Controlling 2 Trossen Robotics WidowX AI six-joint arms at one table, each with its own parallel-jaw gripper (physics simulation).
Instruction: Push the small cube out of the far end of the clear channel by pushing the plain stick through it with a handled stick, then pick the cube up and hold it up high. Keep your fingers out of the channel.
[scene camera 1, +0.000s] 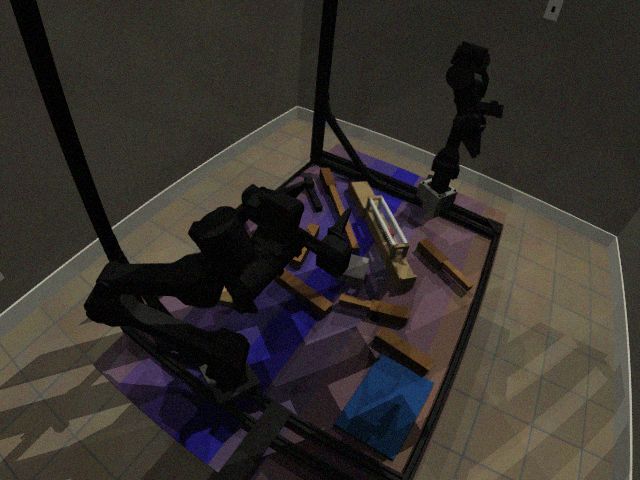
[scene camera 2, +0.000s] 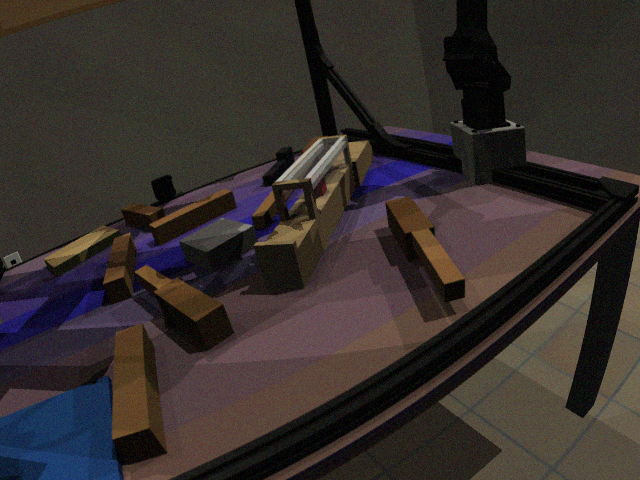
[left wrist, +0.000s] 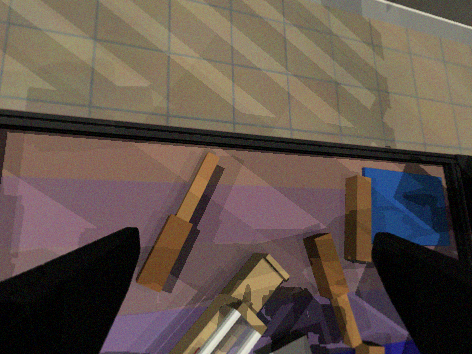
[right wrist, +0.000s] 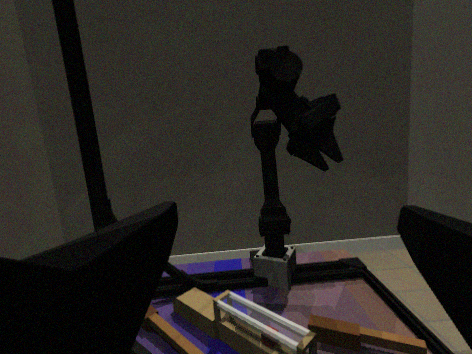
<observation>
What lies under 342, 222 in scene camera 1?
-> The right gripper.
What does the tan plate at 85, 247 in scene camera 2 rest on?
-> The table.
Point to the right gripper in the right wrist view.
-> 285, 214
</observation>
